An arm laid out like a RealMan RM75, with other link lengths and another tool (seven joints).
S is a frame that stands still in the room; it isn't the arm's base.
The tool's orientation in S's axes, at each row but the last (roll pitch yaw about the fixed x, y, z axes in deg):
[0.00 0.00 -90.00]
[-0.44 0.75 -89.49]
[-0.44 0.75 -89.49]
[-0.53 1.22 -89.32]
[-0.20 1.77 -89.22]
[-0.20 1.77 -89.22]
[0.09 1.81 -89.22]
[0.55 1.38 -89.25]
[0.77 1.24 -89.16]
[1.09 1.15 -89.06]
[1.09 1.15 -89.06]
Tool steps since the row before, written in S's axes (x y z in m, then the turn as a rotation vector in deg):
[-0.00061 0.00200 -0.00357 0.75 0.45 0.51]
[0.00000 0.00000 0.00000 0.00 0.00 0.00]
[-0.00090 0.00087 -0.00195 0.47 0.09 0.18]
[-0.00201 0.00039 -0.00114 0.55 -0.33 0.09]
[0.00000 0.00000 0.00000 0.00 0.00 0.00]
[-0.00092 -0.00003 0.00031 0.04 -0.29 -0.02]
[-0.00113 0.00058 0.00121 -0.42 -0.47 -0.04]
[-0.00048 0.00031 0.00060 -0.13 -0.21 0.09]
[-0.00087 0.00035 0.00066 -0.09 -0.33 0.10]
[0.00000 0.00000 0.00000 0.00 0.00 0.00]
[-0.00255 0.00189 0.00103 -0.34 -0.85 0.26]
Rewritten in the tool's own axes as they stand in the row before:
[-0.00200 -0.00061 -0.00357 -0.45 0.75 0.51]
[0.00000 0.00000 0.00000 0.00 0.00 0.00]
[-0.00085 -0.00088 -0.00197 -0.09 0.47 0.18]
[-0.00039 -0.00199 -0.00117 0.33 0.55 0.10]
[0.00000 0.00000 0.00000 0.00 0.00 0.00]
[0.00001 -0.00092 0.00031 0.29 0.04 -0.01]
[-0.00063 -0.00112 0.00119 0.47 -0.43 -0.02]
[-0.00033 -0.00047 0.00060 0.21 -0.13 0.10]
[-0.00038 -0.00086 0.00066 0.33 -0.09 0.11]
[0.00000 0.00000 0.00000 0.00 0.00 0.00]
[-0.00195 -0.00250 0.00104 0.84 -0.35 0.28]

